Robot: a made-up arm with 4 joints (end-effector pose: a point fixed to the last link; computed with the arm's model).
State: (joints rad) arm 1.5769 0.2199 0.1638 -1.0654
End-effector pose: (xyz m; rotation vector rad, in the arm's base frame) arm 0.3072 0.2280 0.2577 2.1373 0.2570 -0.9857
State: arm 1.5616 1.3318 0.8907 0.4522
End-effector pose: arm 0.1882 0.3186 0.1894 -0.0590 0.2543 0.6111
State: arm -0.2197 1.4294 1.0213 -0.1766
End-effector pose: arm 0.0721 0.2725 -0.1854 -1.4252 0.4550 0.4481
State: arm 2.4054 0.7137 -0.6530 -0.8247
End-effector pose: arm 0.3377 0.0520 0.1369 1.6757 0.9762 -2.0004
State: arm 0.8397 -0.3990 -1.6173 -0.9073
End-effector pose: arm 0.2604 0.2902 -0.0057 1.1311 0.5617 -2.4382
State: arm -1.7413 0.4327 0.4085 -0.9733
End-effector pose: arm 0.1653 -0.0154 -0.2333 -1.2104 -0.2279 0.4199
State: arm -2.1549 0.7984 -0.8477 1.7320
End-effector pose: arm 0.2153 -0.0075 -0.0387 2.2009 0.5934 0.7904
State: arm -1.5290 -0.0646 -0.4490 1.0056
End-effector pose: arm 0.1989 0.0119 -0.2164 -2.2662 -0.0773 0.2498
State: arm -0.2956 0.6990 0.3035 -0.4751
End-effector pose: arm 0.1483 0.3366 -0.1914 -0.5477 -0.1345 0.0300
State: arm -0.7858 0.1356 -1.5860 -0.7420
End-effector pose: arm 0.2264 0.1660 -0.0932 0.0847 -1.2950 -1.2429
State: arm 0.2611 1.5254 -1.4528 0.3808
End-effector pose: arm 0.2142 0.2608 0.0608 -1.2324 -0.6330 -1.6547
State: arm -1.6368 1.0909 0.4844 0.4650
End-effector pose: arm 0.1748 -0.0488 -0.1513 3.0915 0.0263 -0.5103
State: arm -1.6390 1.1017 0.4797 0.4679
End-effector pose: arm 0.1755 -0.0486 -0.1499 3.0813 0.0348 -0.4952
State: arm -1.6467 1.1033 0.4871 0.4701
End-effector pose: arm 0.1754 -0.0502 -0.1482 3.0687 0.0254 -0.4945
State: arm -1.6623 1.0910 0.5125 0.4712
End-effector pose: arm 0.1741 -0.0544 -0.1459 3.0526 -0.0106 -0.5151
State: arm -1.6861 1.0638 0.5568 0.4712
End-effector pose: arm 0.1715 -0.0611 -0.1429 3.0315 -0.0747 -0.5578
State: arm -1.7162 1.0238 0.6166 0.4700
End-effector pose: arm 0.1676 -0.0697 -0.1390 3.0040 -0.1616 -0.6187
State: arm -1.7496 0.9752 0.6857 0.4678
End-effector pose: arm 0.1628 -0.0788 -0.1344 2.9697 -0.2622 -0.6907
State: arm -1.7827 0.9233 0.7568 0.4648
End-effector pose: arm 0.1576 -0.0874 -0.1292 2.9306 -0.3655 -0.7659
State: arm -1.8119 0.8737 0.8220 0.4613
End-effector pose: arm 0.1527 -0.0945 -0.1242 2.8912 -0.4601 -0.8362
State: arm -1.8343 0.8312 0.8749 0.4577
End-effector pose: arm 0.1486 -0.0997 -0.1202 2.8574 -0.5369 -0.8958
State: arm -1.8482 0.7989 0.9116 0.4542
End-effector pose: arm 0.1454 -0.1029 -0.1177 2.8347 -0.5908 -0.9413
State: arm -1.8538 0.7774 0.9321 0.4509
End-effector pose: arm 0.1434 -0.1044 -0.1170 2.8248 -0.6220 -0.9727
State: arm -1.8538 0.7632 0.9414 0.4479
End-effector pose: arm 0.1421 -0.1048 -0.1177 2.8244 -0.6378 -0.9947
